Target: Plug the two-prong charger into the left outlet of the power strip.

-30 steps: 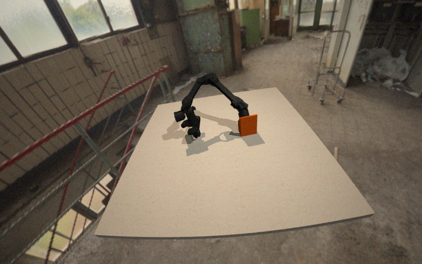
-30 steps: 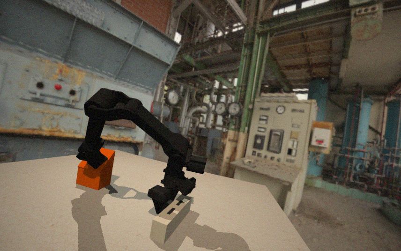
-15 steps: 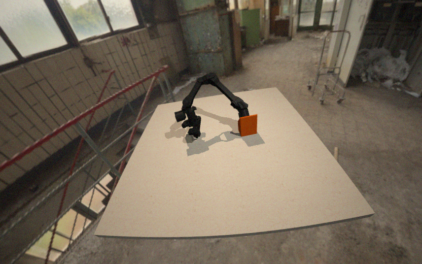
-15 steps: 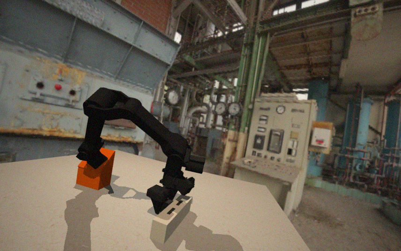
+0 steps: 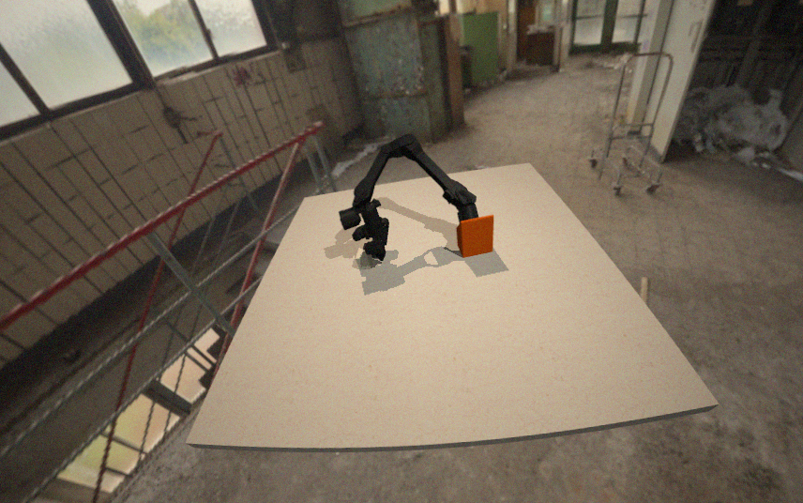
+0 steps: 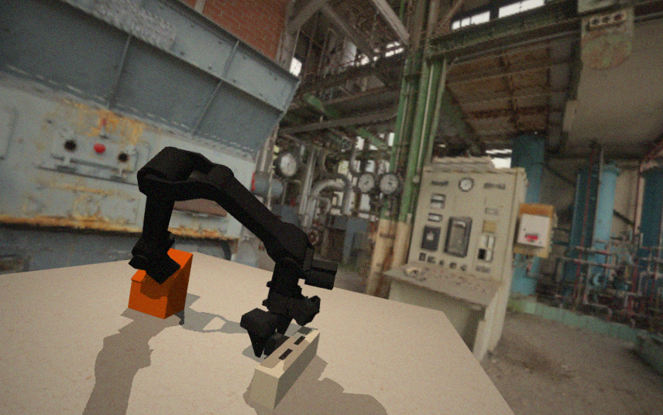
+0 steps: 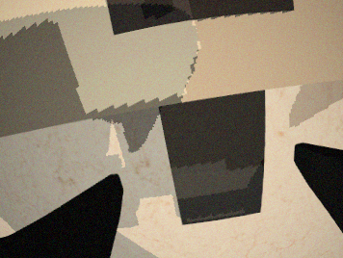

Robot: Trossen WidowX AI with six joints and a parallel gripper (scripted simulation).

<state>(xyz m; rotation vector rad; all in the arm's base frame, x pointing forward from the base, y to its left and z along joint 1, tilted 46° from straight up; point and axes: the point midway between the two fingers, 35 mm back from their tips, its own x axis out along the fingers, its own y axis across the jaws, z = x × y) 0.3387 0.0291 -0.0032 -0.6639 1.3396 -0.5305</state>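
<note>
My gripper tip is 4 cm short of the two-prong charger and 1 cm below it.
</note>
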